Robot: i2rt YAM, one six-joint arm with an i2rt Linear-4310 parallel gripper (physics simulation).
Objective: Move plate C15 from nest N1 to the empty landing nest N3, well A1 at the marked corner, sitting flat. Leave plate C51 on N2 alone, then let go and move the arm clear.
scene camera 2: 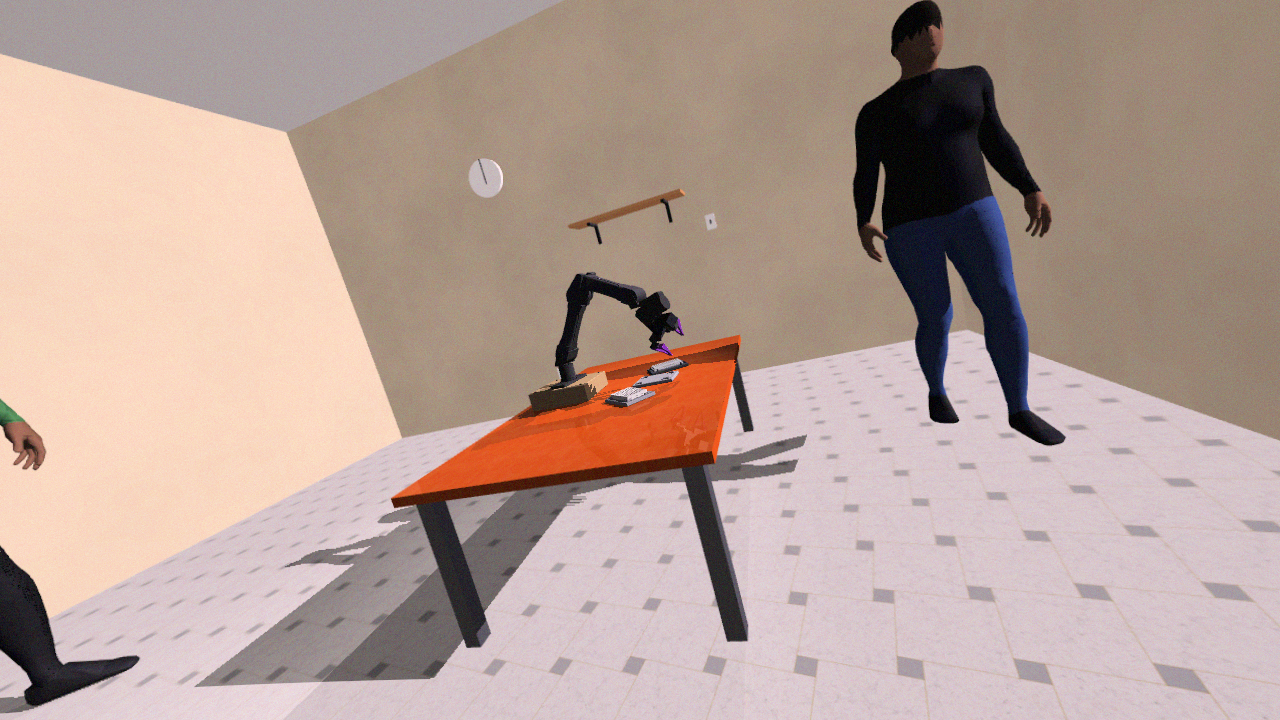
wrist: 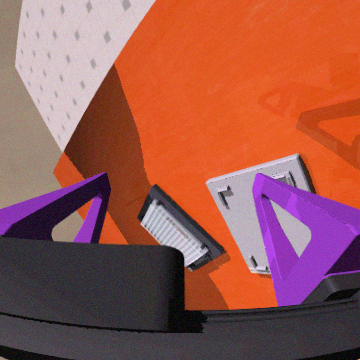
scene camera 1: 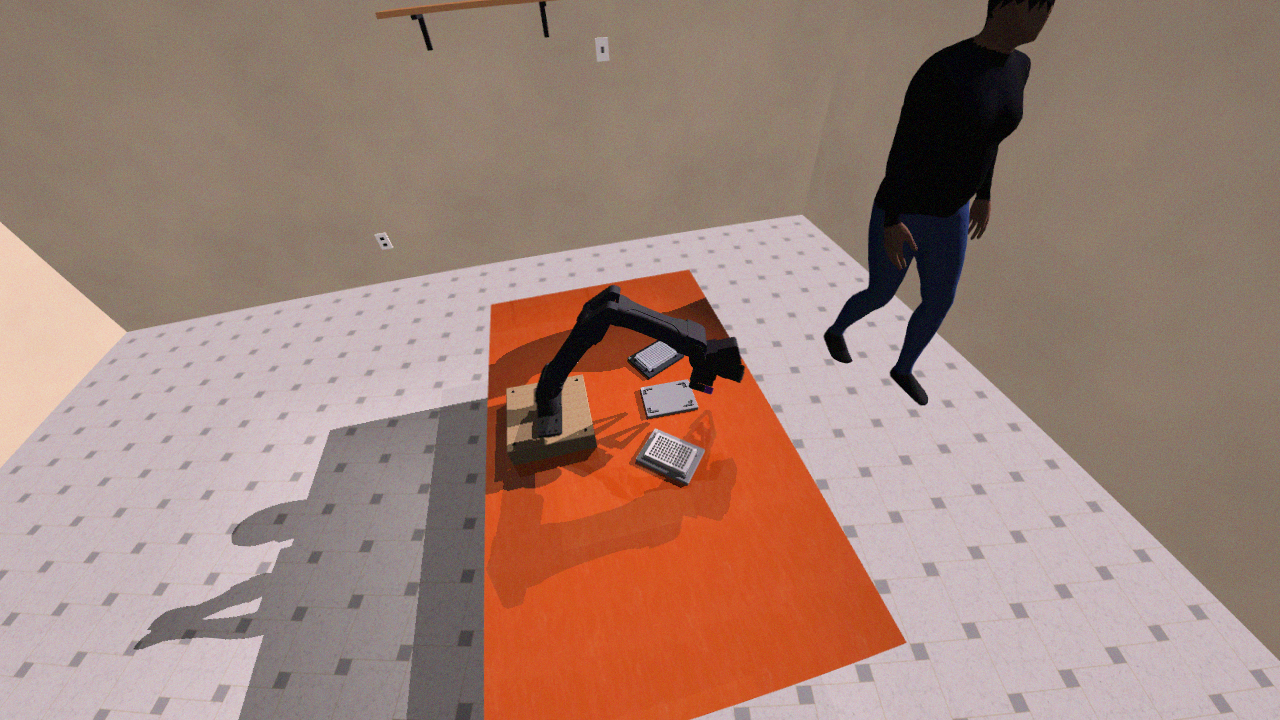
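Note:
A white plate (scene camera 1: 673, 453) (scene camera 2: 631, 394) sits on a light grey nest (scene camera 1: 687, 480) at the near end of the row and looks flat. The middle nest (scene camera 1: 669, 399) (scene camera 2: 657, 379) (wrist: 240, 215) is light grey and empty, with corner brackets. Another plate (scene camera 1: 657, 356) (scene camera 2: 666, 365) (wrist: 170, 232) sits on a dark nest (wrist: 189, 224) at the far end. Plate and nest labels and the A1 mark cannot be read, so which is C15 or C51 is unclear. My gripper (scene camera 1: 707, 388) (scene camera 2: 674, 341) (wrist: 181, 180) is open and empty, tilted, above the table beyond the middle and dark nests.
The arm stands on a wooden block (scene camera 1: 572, 402) (scene camera 2: 586, 391) beside the nests on the orange table (scene camera 1: 680, 626) (scene camera 2: 581, 456). A person in black and blue (scene camera 1: 957, 125) (scene camera 2: 939, 143) stands past the table's right edge. Part of another person shows at the left in scene camera 2.

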